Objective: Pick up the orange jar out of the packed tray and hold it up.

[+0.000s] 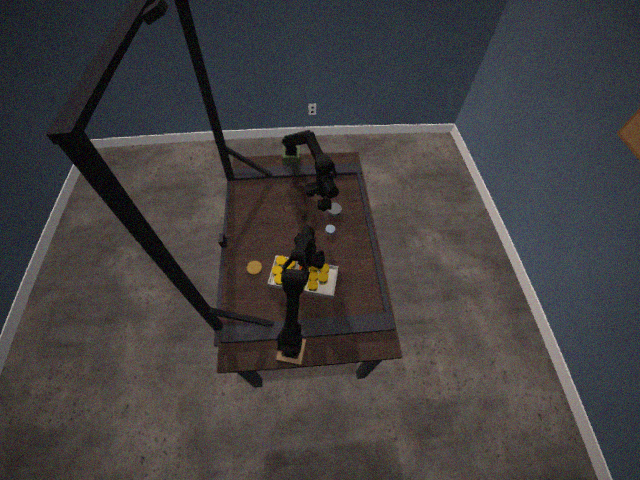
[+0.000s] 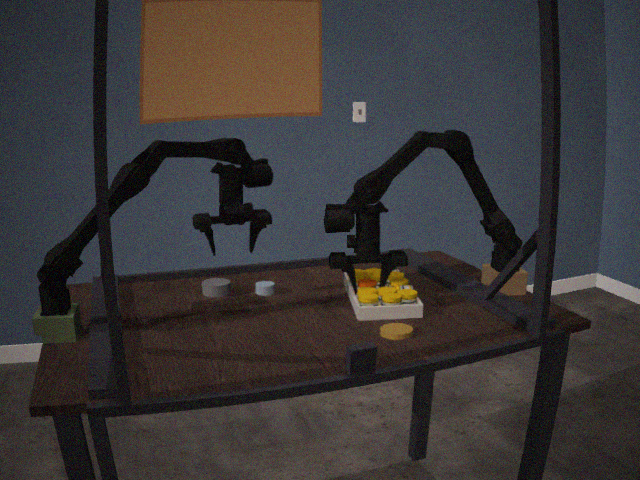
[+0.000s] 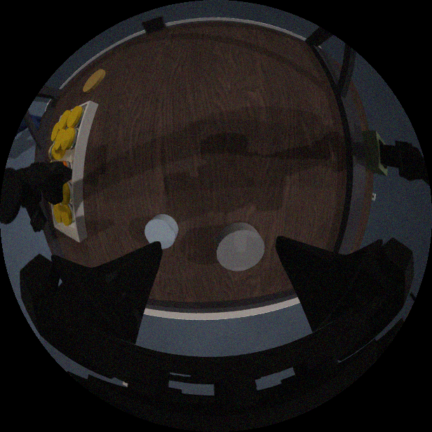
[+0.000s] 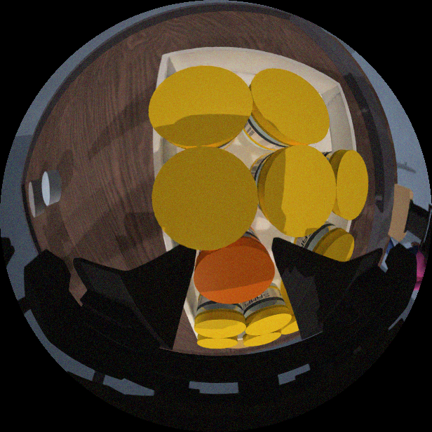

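Where they show: left gripper, fingertip midpoint: [image 2: 232,253]; right gripper, fingertip midpoint: [image 1: 305,270]; left arm's base, origin of the base link: [image 1: 291,151] [image 2: 55,310]; right arm's base, origin of the base link: [image 1: 291,349].
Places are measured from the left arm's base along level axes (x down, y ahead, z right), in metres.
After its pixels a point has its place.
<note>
The orange jar [image 1: 300,268] {y 0.756, x 0.012, z -0.084 m} [image 2: 367,283] {y 0.743, x 0.010, z -0.084 m} [image 3: 65,163] [image 4: 235,275] stands among several yellow-lidded jars [image 1: 312,284] {y 0.836, x 0.009, z -0.140 m} [image 2: 368,295] {y 0.716, x 0.009, z 0.006 m} [image 3: 64,139] [image 4: 205,200] in the white tray [image 1: 328,288] {y 0.835, x 0.054, z -0.214 m} [image 2: 390,311] {y 0.754, x 0.038, z 0.048 m} [image 3: 86,135] [image 4: 220,56]. My right gripper [image 2: 368,288] {y 0.753, x 0.042, z -0.106 m} [image 4: 235,244] is partly open and low over the tray, one finger on each side of the orange lid, holding nothing. Whether the fingers touch the jar cannot be told. The lower part of the orange jar is hidden. My left gripper [image 2: 232,253] {y 0.434, x -0.059, z -0.185 m} [image 3: 219,245] is open and empty, high above the table, away from the tray.
A grey disc [image 1: 334,208] {y 0.394, x 0.028, z -0.247 m} [image 2: 216,288] {y 0.391, x 0.033, z -0.211 m} [image 3: 241,248] and a smaller light-blue disc [image 1: 330,228] {y 0.517, x 0.033, z -0.225 m} [image 2: 264,288] {y 0.512, x 0.039, z -0.201 m} [image 3: 161,231] lie below the left gripper. A flat orange-yellow disc [image 1: 253,267] {y 0.739, x 0.045, z 0.138 m} [image 2: 395,331] {y 0.729, x 0.046, z 0.149 m} [image 3: 94,80] lies near the tray. Yellow jars crowd the right gripper's fingers.
</note>
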